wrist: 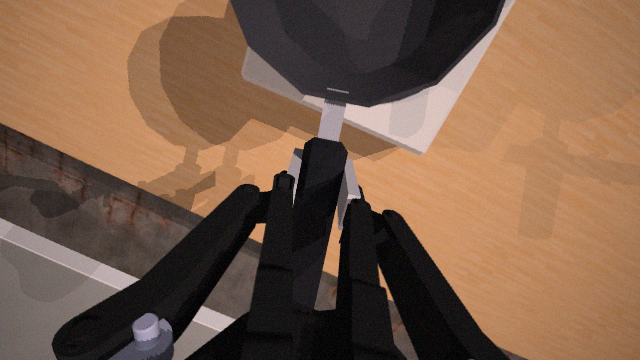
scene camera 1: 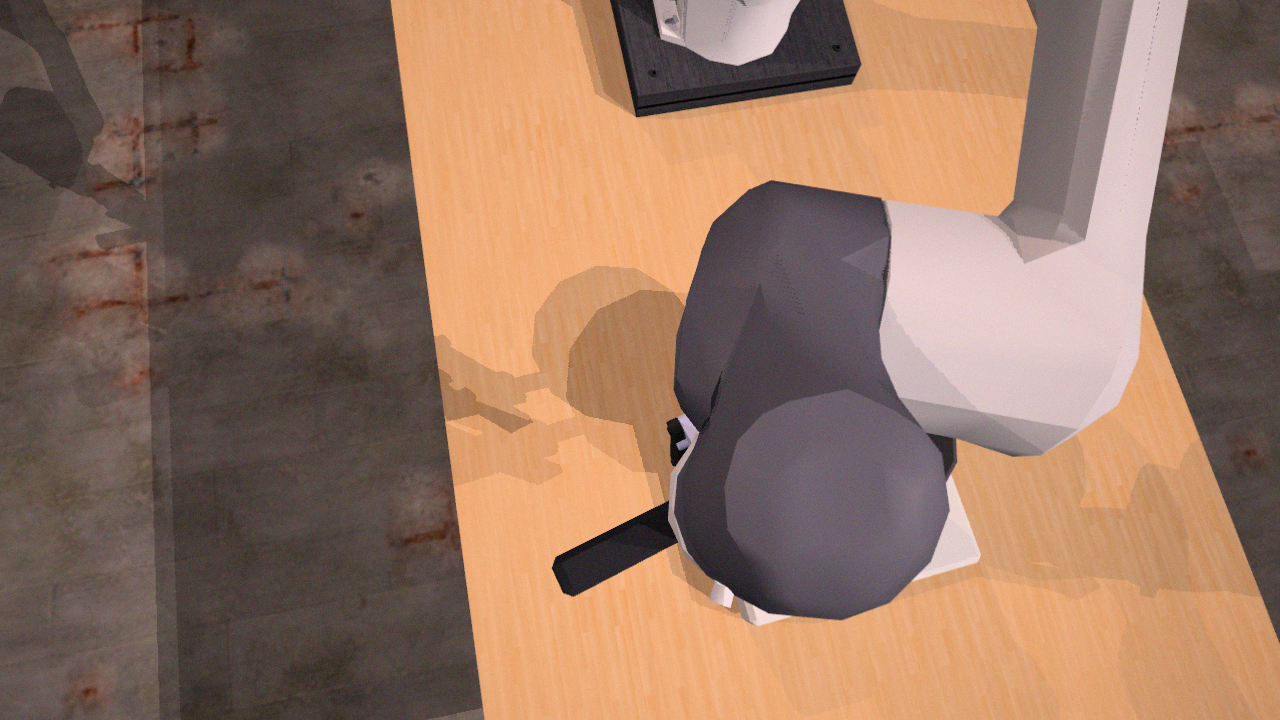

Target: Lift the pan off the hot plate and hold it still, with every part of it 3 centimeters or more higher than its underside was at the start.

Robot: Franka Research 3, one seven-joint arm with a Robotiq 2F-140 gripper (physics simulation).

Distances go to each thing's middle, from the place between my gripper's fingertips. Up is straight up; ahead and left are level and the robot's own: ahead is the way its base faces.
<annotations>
My gripper is now 30 mm past the dark round pan [scene camera 1: 587,565], 60 mm to the right of it and 20 mm below it. Round my hand: white hot plate [scene camera 1: 957,547] (10 mm ahead, 150 mm to the left, 130 mm below).
</annotations>
